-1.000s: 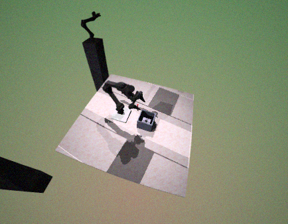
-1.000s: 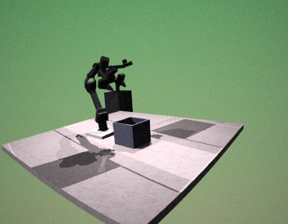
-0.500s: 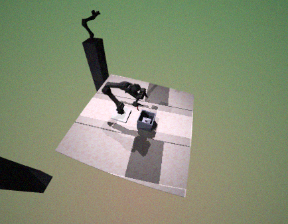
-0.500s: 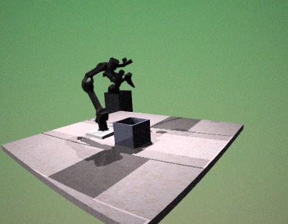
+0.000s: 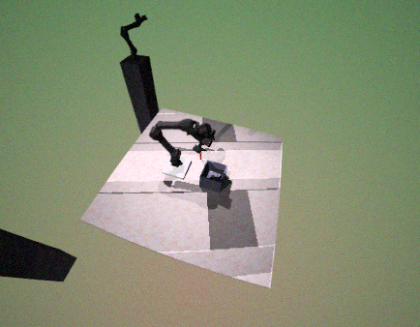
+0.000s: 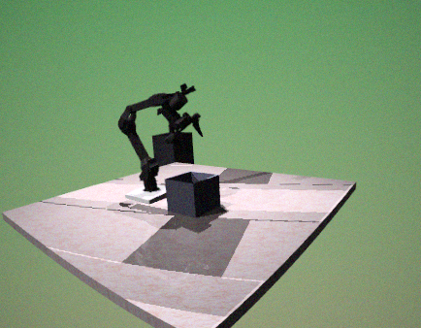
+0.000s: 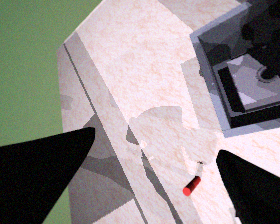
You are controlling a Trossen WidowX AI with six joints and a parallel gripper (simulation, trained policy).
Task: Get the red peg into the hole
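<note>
Right now the red peg is 9 cm behind my gripper tip, 6 cm to the left of it and 22 cm below it. Also, from my gripper tip: plate 7 cm ahead, 11 cm to the right, 21 cm below.
</note>
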